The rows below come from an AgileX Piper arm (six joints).
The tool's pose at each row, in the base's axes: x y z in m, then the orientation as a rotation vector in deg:
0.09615, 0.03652, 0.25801, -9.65, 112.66, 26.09
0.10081, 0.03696, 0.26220, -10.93, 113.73, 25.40
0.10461, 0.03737, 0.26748, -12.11, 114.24, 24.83
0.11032, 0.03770, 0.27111, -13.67, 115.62, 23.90
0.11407, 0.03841, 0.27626, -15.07, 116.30, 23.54
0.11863, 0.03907, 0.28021, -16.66, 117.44, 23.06
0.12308, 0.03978, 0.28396, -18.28, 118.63, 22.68
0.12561, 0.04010, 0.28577, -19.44, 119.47, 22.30
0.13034, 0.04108, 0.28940, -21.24, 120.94, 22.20
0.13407, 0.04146, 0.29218, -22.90, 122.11, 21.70
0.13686, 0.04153, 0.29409, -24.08, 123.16, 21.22
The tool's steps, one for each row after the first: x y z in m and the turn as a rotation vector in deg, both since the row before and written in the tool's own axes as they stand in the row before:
-0.00573, -0.00008, 0.00258, 0.03, 1.26, -1.00
-0.00638, 0.00032, 0.00130, -0.07, 0.71, -0.97
-0.00578, -0.00084, 0.00343, 0.10, 1.63, -1.22
-0.00629, 0.00035, 0.00117, -0.29, 0.94, -0.98
-0.00564, -0.00031, 0.00222, -0.26, 1.44, -1.06
-0.00546, -0.00037, 0.00210, -0.34, 1.50, -1.01
-0.00285, -0.00040, 0.00123, -0.17, 1.07, -0.76
-0.00560, -0.00044, 0.00224, -0.60, 1.83, -0.93
-0.00435, -0.00080, 0.00150, -0.27, 1.52, -1.05
-0.00310, -0.00088, 0.00104, -0.10, 1.30, -0.73

